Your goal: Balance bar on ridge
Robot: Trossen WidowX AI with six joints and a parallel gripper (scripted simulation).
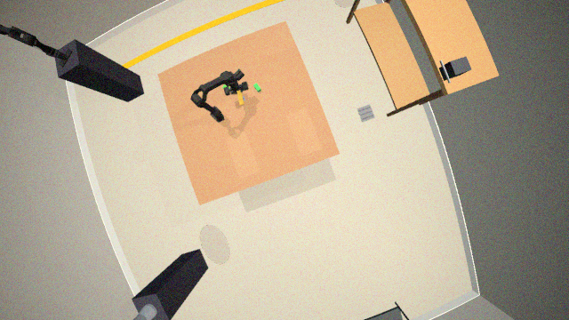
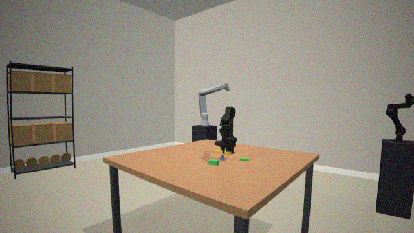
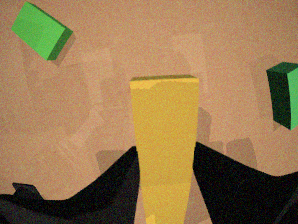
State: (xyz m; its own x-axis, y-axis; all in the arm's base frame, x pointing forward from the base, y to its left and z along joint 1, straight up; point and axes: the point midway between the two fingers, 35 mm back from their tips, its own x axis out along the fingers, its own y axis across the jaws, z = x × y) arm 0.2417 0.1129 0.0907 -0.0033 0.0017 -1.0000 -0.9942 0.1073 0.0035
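The yellow bar lies 3 cm to the right of my gripper tip. Also, from my gripper tip: green block: 15 cm ahead, 1 cm to the left, 4 cm below.
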